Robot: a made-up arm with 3 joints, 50 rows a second.
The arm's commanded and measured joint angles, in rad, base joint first. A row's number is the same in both.
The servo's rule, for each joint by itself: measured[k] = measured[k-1] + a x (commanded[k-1-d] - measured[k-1]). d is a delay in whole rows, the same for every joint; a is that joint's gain. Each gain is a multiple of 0.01, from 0.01 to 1. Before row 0 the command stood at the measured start. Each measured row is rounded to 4 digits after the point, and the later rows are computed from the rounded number. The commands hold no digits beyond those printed.
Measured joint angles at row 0:
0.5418 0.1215 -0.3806
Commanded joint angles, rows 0 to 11:
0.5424 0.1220 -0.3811
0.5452 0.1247 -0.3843
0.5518 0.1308 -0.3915
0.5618 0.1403 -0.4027
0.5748 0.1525 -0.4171
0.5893 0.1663 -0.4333
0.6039 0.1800 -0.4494
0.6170 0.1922 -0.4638
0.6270 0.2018 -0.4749
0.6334 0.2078 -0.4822
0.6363 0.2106 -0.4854
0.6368 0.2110 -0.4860
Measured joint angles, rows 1 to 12:
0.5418 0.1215 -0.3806
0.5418 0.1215 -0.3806
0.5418 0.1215 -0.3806
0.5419 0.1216 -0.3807
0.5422 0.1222 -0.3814
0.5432 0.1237 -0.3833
0.5451 0.1267 -0.3870
0.5481 0.1313 -0.3927
0.5522 0.1376 -0.4004
0.5574 0.1452 -0.4097
0.5634 0.1537 -0.4200
0.5698 0.1624 -0.4304
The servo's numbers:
d 3
a 0.10 0.18 0.19

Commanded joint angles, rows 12 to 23:
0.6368 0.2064 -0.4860
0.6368 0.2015 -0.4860
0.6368 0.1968 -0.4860
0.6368 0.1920 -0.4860
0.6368 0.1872 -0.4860
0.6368 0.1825 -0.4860
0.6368 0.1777 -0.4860
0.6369 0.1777 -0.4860
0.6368 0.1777 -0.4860
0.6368 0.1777 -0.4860
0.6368 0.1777 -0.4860
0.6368 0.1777 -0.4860
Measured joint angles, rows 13 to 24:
0.5762 0.1706 -0.4402
0.5822 0.1778 -0.4488
0.5877 0.1838 -0.4559
0.5926 0.1879 -0.4616
0.5970 0.1903 -0.4662
0.6010 0.1915 -0.4700
0.6046 0.1916 -0.4730
0.6078 0.1908 -0.4755
0.6107 0.1893 -0.4775
0.6133 0.1872 -0.4791
0.6157 0.1855 -0.4804
0.6178 0.1841 -0.4815

